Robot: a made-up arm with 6 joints. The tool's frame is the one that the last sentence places. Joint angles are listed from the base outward.
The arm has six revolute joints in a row. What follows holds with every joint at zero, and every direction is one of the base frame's. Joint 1 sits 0.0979 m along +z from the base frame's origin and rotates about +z. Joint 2 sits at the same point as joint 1 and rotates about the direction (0.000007, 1, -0.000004). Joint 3 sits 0.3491 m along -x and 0.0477 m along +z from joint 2 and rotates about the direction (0.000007, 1, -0.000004). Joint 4 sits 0.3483 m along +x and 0.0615 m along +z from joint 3 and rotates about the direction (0.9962, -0.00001, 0.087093). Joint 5 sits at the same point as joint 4 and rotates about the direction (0.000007, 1, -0.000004). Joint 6 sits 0.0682 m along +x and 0.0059 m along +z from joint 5 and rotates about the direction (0.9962, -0.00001, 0.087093). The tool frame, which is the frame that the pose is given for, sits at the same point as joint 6; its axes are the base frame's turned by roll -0.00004, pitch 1.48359 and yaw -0.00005 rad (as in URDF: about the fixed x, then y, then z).
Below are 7 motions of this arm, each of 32 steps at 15 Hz.
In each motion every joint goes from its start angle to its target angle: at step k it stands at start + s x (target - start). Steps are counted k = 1, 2, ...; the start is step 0. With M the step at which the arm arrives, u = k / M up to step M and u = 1 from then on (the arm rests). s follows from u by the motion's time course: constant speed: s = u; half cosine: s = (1 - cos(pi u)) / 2; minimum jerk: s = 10 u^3 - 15 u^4 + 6 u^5.
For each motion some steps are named. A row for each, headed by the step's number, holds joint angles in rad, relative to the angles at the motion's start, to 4 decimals.
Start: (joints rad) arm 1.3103 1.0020 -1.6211 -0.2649 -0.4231 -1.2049
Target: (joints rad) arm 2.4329 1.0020 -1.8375 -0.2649 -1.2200 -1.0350
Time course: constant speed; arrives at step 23
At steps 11, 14, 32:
11: 0.5369 0.0000 -0.1035 0.0000 -0.3811 0.0813
14: 0.6833 0.0000 -0.1317 0.0000 -0.4851 0.1034
32: 1.1226 0.0000 -0.2164 0.0000 -0.7969 0.1699

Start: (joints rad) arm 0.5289 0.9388 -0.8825 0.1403 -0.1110 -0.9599
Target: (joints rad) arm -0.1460 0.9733 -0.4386 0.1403 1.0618 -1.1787
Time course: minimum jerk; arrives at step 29
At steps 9, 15, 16, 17, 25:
9: -0.1195 0.0061 0.0786 0.0000 0.2076 -0.0387
15: -0.3593 0.0184 0.2363 0.0000 0.6243 -0.1165
16: -0.4024 0.0206 0.2647 0.0000 0.6993 -0.1305
17: -0.4444 0.0227 0.2923 0.0000 0.7722 -0.1441
25: -0.6607 0.0338 0.4345 0.0000 1.1480 -0.2142

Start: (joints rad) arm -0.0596 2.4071 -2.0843 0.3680 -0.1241 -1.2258
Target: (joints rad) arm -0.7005 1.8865 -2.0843 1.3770 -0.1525 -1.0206
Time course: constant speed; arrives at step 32
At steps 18, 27, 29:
18: -0.3605 -0.2928 0.0000 0.5676 -0.0160 0.1154
27: -0.5408 -0.4393 0.0000 0.8513 -0.0240 0.1731
29: -0.5808 -0.4718 0.0000 0.9144 -0.0257 0.1860

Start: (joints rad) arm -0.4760 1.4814 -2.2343 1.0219 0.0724 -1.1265
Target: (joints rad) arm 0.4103 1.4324 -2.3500 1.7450 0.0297 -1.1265
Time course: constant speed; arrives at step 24
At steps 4, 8, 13, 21, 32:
4: 0.1477 -0.0082 -0.0193 0.1205 -0.0071 0.0000
8: 0.2954 -0.0163 -0.0386 0.2410 -0.0142 0.0000
13: 0.4801 -0.0265 -0.0627 0.3917 -0.0231 0.0000
21: 0.7755 -0.0429 -0.1012 0.6327 -0.0374 0.0000
32: 0.8863 -0.0490 -0.1157 0.7231 -0.0427 0.0000

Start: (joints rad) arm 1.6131 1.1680 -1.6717 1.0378 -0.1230 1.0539
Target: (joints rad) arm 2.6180 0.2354 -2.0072 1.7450 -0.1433 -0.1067
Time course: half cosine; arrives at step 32
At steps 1, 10, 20, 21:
1: 0.0024 -0.0022 -0.0008 0.0017 0.0000 -0.0028
10: 0.2233 -0.2072 -0.0746 0.1572 -0.0045 -0.2579
20: 0.6947 -0.6447 -0.2319 0.4889 -0.0140 -0.8024
21: 0.7393 -0.6861 -0.2468 0.5203 -0.0149 -0.8539

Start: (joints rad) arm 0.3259 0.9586 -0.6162 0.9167 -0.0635 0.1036
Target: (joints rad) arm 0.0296 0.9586 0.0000 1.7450 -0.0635 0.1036
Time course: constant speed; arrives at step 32
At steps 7, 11, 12, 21, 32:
7: -0.0648 0.0000 0.1348 0.1812 0.0000 0.0000
11: -0.1019 0.0000 0.2118 0.2847 0.0000 0.0000
12: -0.1111 0.0000 0.2311 0.3106 0.0000 0.0000
21: -0.1944 0.0000 0.4044 0.5436 0.0000 0.0000
32: -0.2963 0.0000 0.6162 0.8283 0.0000 0.0000

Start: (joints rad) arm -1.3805 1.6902 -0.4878 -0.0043 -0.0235 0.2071
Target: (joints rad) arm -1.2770 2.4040 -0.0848 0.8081 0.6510 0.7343
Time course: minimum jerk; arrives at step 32
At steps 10, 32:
10: 0.0186 0.1285 0.0725 0.1462 0.1214 0.0949
32: 0.1035 0.7138 0.4030 0.8124 0.6745 0.5272

